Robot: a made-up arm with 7 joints. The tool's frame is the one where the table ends. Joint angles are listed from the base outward.
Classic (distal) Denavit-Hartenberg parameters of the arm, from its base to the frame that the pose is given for. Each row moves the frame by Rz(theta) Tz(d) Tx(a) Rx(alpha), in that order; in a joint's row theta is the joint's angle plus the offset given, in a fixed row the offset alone. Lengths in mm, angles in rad.
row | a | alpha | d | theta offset
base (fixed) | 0 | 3.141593 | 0 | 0
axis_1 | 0 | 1.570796 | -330.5 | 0
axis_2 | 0 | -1.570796 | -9.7 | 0
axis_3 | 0 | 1.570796 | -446.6 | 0
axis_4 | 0 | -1.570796 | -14.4 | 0
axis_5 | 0 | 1.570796 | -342 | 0
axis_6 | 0 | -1.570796 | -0.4 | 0
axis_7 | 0 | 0 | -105.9 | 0
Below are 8 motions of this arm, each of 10 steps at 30 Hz.
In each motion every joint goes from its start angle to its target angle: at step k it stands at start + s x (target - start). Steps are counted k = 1, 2, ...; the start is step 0. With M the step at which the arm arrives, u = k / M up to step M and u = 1 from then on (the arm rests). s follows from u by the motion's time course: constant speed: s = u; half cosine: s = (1 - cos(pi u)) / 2; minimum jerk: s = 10 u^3 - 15 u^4 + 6 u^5.
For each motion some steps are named. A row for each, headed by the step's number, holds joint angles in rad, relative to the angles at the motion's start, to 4 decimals.
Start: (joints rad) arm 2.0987 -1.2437 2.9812 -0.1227 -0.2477 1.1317 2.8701
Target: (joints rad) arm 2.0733 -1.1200 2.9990 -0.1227 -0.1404 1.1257 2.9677
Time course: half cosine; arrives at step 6
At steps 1, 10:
1: -0.0017 0.0083 0.0012 0.0000 0.0072 -0.0004 0.0065
10: -0.0254 0.1237 0.0178 0.0000 0.1073 -0.0060 0.0976

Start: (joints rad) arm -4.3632 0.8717 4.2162 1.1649 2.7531 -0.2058 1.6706
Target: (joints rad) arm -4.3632 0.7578 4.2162 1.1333 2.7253 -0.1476 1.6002
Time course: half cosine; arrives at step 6
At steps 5, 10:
5: 0.0000 -0.1063 0.0000 -0.0295 -0.0259 0.0543 -0.0657
10: 0.0000 -0.1139 0.0000 -0.0316 -0.0278 0.0582 -0.0704

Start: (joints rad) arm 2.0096 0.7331 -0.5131 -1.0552 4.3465 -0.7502 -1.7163
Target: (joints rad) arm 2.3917 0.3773 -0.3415 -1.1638 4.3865 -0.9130 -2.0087
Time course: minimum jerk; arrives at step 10
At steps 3, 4, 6, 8, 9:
3: 0.0623 -0.0580 0.0280 -0.0177 0.0065 -0.0265 -0.0477
4: 0.1213 -0.1129 0.0545 -0.0345 0.0127 -0.0517 -0.0928
6: 0.2608 -0.2429 0.1171 -0.0741 0.0273 -0.1111 -0.1996
8: 0.3600 -0.3352 0.1617 -0.1023 0.0377 -0.1534 -0.2755
9: 0.3788 -0.3528 0.1701 -0.1077 0.0397 -0.1614 -0.2899

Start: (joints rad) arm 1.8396 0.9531 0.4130 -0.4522 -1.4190 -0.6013 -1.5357
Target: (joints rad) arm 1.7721 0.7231 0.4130 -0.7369 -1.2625 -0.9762 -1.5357
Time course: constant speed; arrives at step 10
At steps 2, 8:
2: -0.0135 -0.0460 0.0000 -0.0569 0.0313 -0.0750 0.0000
8: -0.0540 -0.1840 0.0000 -0.2278 0.1252 -0.2999 0.0000

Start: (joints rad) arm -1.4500 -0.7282 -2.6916 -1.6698 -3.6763 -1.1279 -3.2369
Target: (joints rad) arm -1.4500 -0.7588 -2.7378 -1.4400 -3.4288 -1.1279 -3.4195
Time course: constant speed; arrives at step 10
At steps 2, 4, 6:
2: 0.0000 -0.0061 -0.0092 0.0460 0.0495 0.0000 -0.0365
4: 0.0000 -0.0122 -0.0185 0.0919 0.0990 0.0000 -0.0730
6: 0.0000 -0.0184 -0.0277 0.1379 0.1485 0.0000 -0.1096

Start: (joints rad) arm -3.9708 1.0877 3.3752 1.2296 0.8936 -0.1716 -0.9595
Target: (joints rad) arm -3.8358 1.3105 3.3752 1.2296 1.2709 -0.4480 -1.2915
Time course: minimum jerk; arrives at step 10
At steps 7, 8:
7: 0.1130 0.1865 0.0000 0.0000 0.3158 -0.2313 -0.2779
8: 0.1272 0.2099 0.0000 0.0000 0.3554 -0.2604 -0.3128

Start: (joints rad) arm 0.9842 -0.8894 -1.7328 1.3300 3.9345 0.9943 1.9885
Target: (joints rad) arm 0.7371 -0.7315 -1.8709 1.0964 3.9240 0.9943 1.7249
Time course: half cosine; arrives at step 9
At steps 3, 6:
3: -0.0618 0.0395 -0.0345 -0.0584 -0.0026 0.0000 -0.0659
6: -0.1853 0.1184 -0.1036 -0.1752 -0.0079 0.0000 -0.1977

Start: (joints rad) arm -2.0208 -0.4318 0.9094 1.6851 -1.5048 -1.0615 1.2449
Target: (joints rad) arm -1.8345 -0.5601 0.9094 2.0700 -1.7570 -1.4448 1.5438
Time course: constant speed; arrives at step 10
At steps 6, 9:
6: 0.1118 -0.0770 0.0000 0.2309 -0.1513 -0.2300 0.1793
9: 0.1677 -0.1155 0.0000 0.3464 -0.2270 -0.3450 0.2690

